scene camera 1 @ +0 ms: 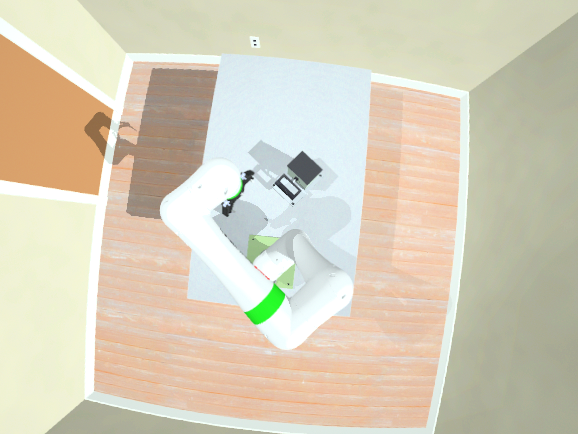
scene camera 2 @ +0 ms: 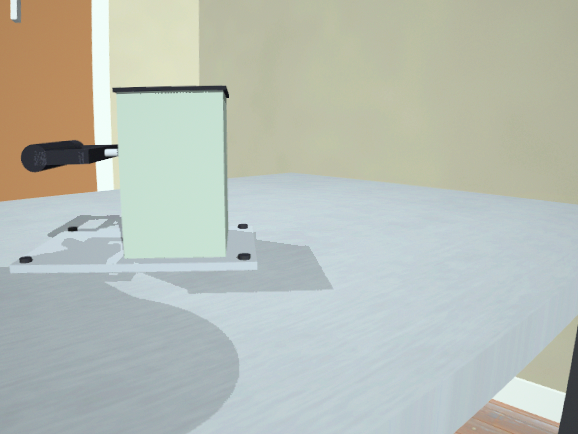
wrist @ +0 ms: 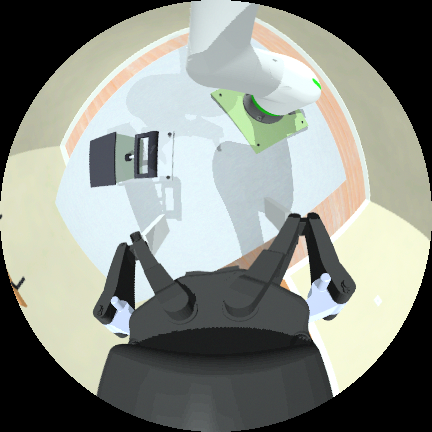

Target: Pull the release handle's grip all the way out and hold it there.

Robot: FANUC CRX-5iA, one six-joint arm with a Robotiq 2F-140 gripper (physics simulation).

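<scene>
The release handle's dark grip (scene camera 1: 284, 191) (scene camera 2: 35, 158) (wrist: 153, 154) is a bar on a rectangular frame beside a pale green box (scene camera 2: 172, 175) (wrist: 124, 160) with a dark lid. A short white rod shows between the frame and the box in scene camera 2. The box stands upright on a light base plate (scene camera 2: 175, 266) with dark bolts. My gripper (scene camera 1: 239, 194) (wrist: 214, 214) is open and empty, apart from the grip and on its open side, left of it in scene camera 1. It does not show in scene camera 2. Its height above the table is hard to tell.
The box stands on a pale table (scene camera 1: 300, 100) (scene camera 2: 400, 275) (wrist: 90, 215). The arm's base sits on a green mounting plate (scene camera 1: 257, 245) (wrist: 235, 110), toward the bottom of scene camera 1. Walls rise around the wooden floor (scene camera 1: 260, 375).
</scene>
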